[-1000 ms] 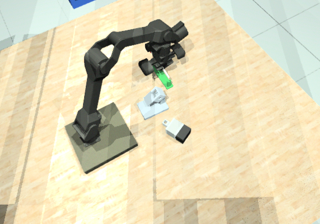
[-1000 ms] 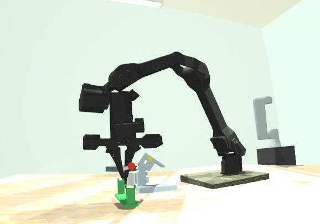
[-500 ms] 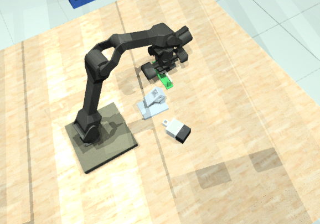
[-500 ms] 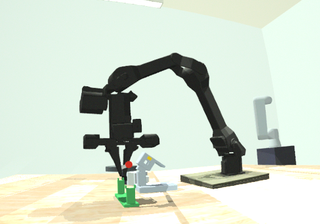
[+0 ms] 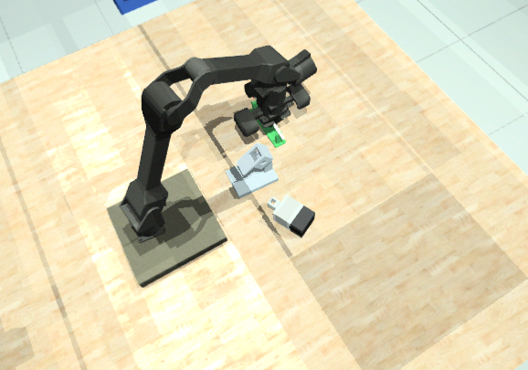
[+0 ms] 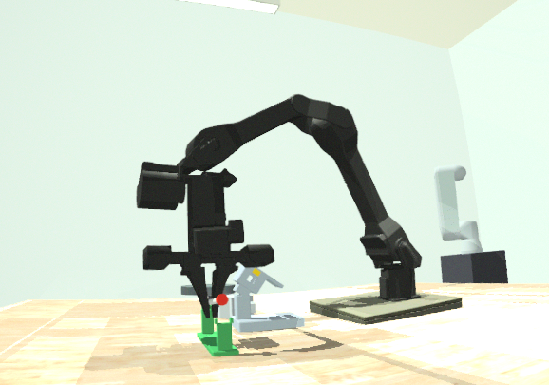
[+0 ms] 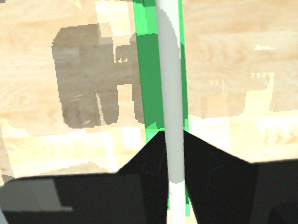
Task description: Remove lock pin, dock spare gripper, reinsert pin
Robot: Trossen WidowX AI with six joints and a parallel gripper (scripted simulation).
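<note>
My gripper tip is 20 mm to the right of the green cradle and 10 mm above it. The rest, counted from my gripper tip: spare gripper (240 mm to the right, 70 mm behind, 10 mm below); then mount (100 mm to the right, 90 mm behind, 20 mm above).
</note>
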